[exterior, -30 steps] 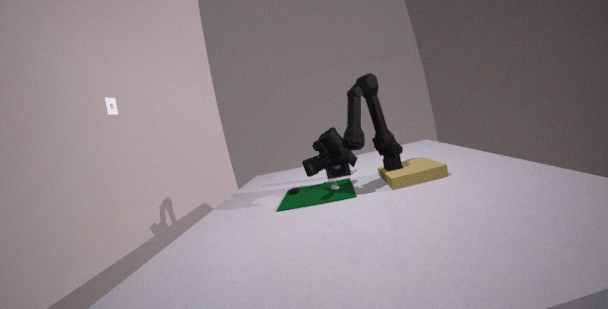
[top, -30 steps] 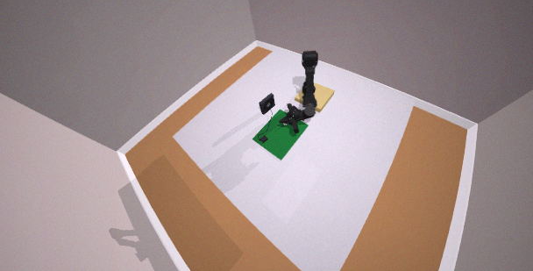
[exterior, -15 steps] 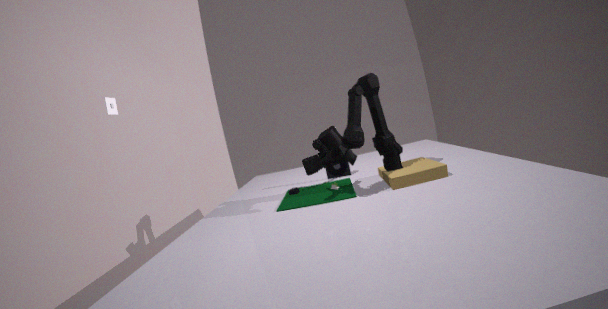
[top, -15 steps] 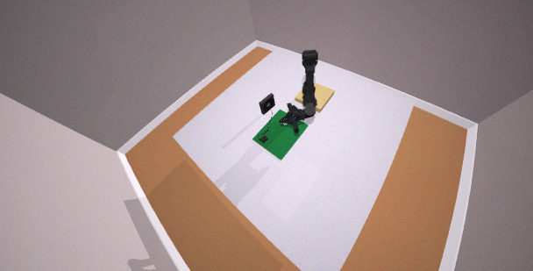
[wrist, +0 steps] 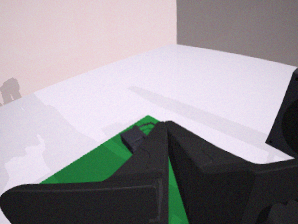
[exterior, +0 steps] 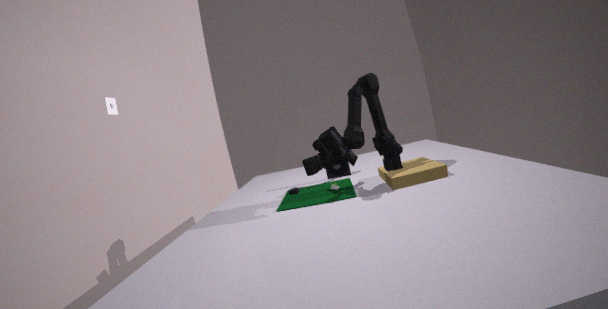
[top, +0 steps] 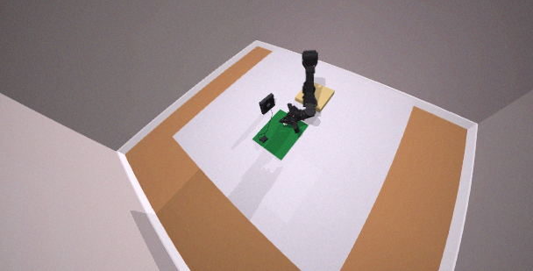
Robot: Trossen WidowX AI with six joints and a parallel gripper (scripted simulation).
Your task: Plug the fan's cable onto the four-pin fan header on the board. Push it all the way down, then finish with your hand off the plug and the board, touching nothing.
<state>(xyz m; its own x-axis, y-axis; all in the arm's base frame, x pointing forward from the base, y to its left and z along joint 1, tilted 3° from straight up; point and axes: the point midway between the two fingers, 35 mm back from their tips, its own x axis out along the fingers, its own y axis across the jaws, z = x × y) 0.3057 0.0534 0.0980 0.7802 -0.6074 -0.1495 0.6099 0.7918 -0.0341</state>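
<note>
Right now my gripper tip is 12 cm above the black fan plug, 11 cm short of it and 4 cm to the left of it. Also, from my gripper tip: green board: 14 cm below; black fan: 19 cm to the right, 9 cm behind, 7 cm below; white four-pin fan header: 13 cm below, 8 cm behind, 2 cm to the right.
</note>
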